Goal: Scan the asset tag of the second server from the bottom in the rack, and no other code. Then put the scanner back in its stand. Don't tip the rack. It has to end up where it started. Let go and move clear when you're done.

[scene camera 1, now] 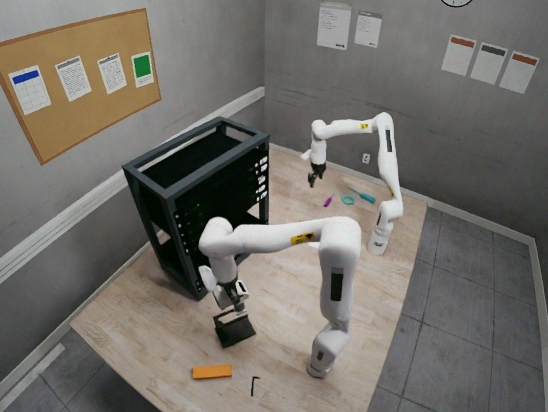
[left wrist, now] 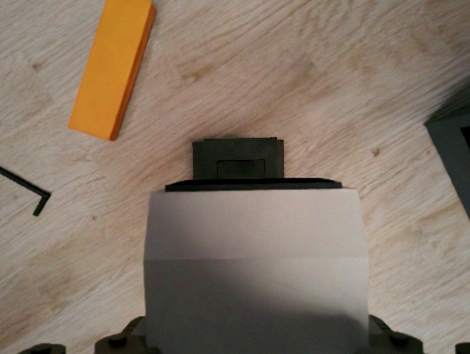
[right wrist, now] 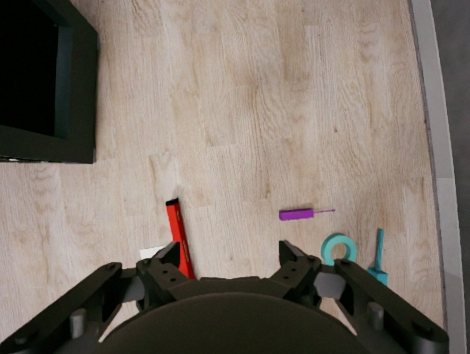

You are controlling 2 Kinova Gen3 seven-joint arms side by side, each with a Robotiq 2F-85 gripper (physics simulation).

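Pixels of known places: left gripper, fingertip midpoint: (scene camera 1: 231, 295) (left wrist: 254, 327); right gripper, fingertip midpoint: (scene camera 1: 316, 183) (right wrist: 230, 252); left arm's base, origin of the base link: (scene camera 1: 318, 366); right arm's base, origin of the base link: (scene camera 1: 374, 248).
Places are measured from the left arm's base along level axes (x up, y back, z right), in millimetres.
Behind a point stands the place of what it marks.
Observation:
The white scanner (scene camera 1: 243, 290) {y -325, x 331, z -62 mm} (left wrist: 256, 225) {y -371, x 341, z -135 mm} is in my left gripper (scene camera 1: 237, 301) {y -355, x 301, z -92 mm} (left wrist: 254, 327) {y -355, x 301, z -92 mm}, which is shut on it. It is held at the dark stand (scene camera 1: 235, 332) {y -352, x 12, z -111 mm} (left wrist: 205, 161) {y -354, x 156, z -164 mm}, over the stand's raised bar; whether they touch cannot be told. In the left wrist view the scanner hides most of the stand. The dark rack (scene camera 1: 215, 168) {y -592, x 619, z 95 mm} (left wrist: 446, 137) {y -583, x 38, z -96 mm} (right wrist: 81, 100) {y -728, x 43, z 384 mm} stands upright. Its servers are in shadow, with small white marks at both ends, and the asset tags cannot be read. My right gripper (scene camera 1: 315, 179) {y -529, x 245, z 685 mm} (right wrist: 230, 252) {y -529, x 245, z 685 mm} is open and empty, above the table to the right of the rack.
An orange block (scene camera 1: 212, 372) {y -289, x 35, z -300 mm} (left wrist: 111, 70) {y -294, x 35, z -291 mm} and a black hex key (scene camera 1: 253, 385) {y -145, x 5, z -226 mm} (left wrist: 27, 184) {y -155, x 6, z -221 mm} lie near the stand. A purple screwdriver (scene camera 1: 328, 201) {y -516, x 17, z 845 mm} (right wrist: 296, 214) {y -519, x 18, z 841 mm}, teal ring (scene camera 1: 348, 203) {y -415, x 10, z 923 mm} (right wrist: 326, 247) {y -445, x 15, z 918 mm}, teal tool (scene camera 1: 367, 198) {y -339, x 22, z 1036 mm} (right wrist: 379, 276) {y -385, x 28, z 1044 mm} and red bar (right wrist: 177, 225) {y -490, x 40, z 586 mm} lie near the right gripper.

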